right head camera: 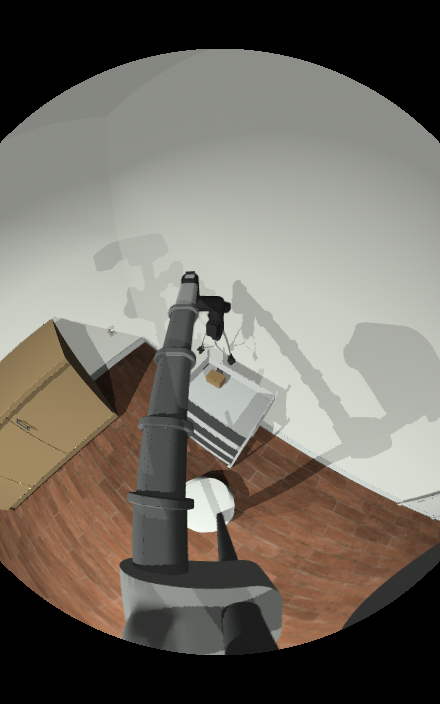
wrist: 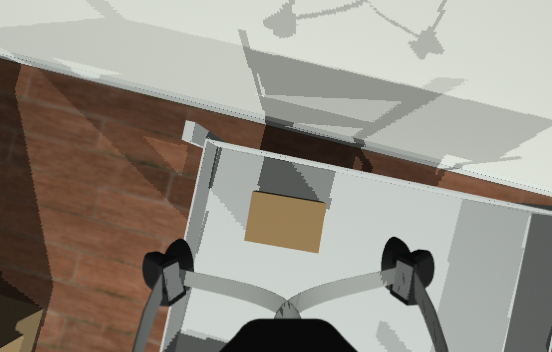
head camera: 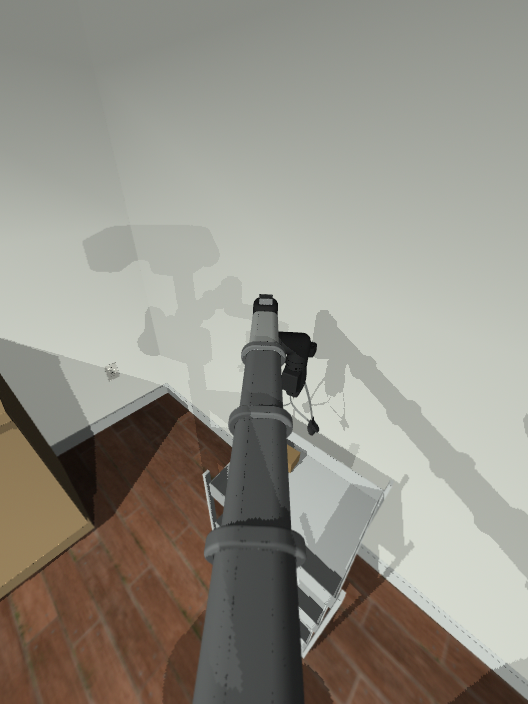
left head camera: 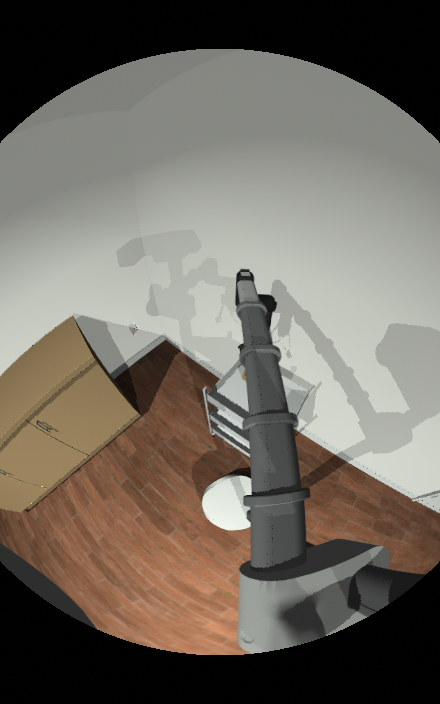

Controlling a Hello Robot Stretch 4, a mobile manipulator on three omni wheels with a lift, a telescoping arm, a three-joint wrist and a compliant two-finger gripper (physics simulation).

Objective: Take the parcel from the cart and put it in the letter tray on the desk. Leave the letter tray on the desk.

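Note:
The parcel is a small tan box lying on the top shelf of the white cart, near its left end in the wrist view. The cart stands by the wall, partly hidden behind my arm in the head view. My gripper is open and empty, pointing down above the cart. In the wrist view the parcel lies ahead of the fingertips, between their left and right positions. The desk and the letter tray do not show in these views.
A tan cabinet stands at the left. A round white object is on the floor before the cart. The wall rises right behind the cart. My long arm reaches over the floor.

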